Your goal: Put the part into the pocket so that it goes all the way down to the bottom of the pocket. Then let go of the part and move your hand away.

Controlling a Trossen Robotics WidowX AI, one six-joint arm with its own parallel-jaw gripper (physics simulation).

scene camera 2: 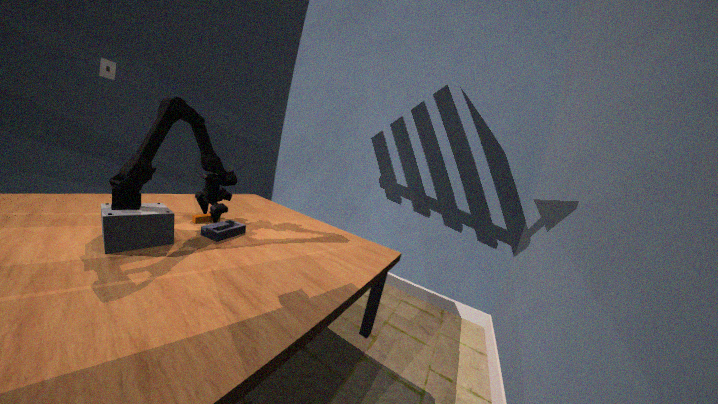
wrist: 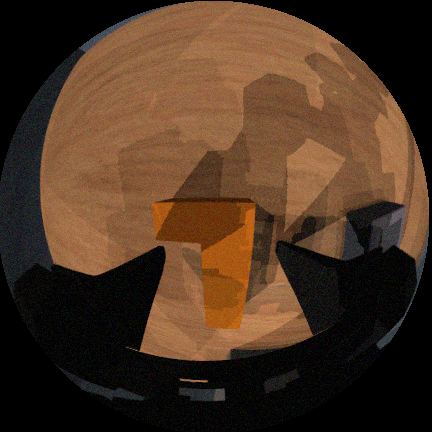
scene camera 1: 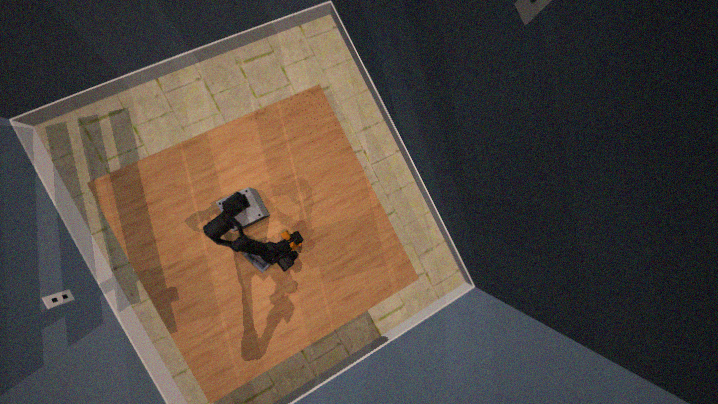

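Pixels of known places: gripper, fingertip midpoint: (scene camera 2: 210, 218) (wrist: 221, 249) (scene camera 1: 291, 242); arm's base at its link origin: (scene camera 2: 125, 207) (scene camera 1: 241, 202).
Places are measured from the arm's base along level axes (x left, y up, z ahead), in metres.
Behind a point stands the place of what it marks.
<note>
The orange L-shaped part (scene camera 1: 295, 244) @[x 0.131, y -0.075, z 0.309 m] (scene camera 2: 201, 219) @[x 0.087, y -0.089, z 0.249 m] (wrist: 226, 255) @[x 0.109, y -0.075, z 0.300 m] lies flat on the table. In the wrist view its long leg points down between the fingertips, and its short leg reaches left beyond them. My gripper (wrist: 221, 249) @[x 0.113, y -0.096, z 0.292 m] is open, low over the part, one finger on each side of the long leg with gaps showing. In scene camera 2 the gripper (scene camera 2: 210, 215) @[x 0.113, y -0.096, z 0.292 m] partly hides the part. The dark grey block with the pocket (scene camera 1: 257, 261) @[x -0.090, y -0.093, z 0.305 m] (scene camera 2: 223, 231) @[x -0.119, y -0.071, z 0.264 m] (wrist: 387, 222) @[x -0.032, y -0.069, z 0.343 m] sits beside the part; the arm covers much of it in scene camera 1.
The arm stands on a grey base box (scene camera 1: 256, 206) @[x 0.056, y -0.004, z 0.048 m] (scene camera 2: 138, 232) @[x -0.100, y -0.050, z 0.023 m] next to the pocket block. The wooden table (scene camera 1: 301, 135) @[x 0.409, y -0.105, z -0.238 m] (scene camera 2: 175, 331) @[x -0.485, y -0.105, z 0.035 m] carries shadows of the arm. In the wrist view the pocket block is close beyond the right finger.
</note>
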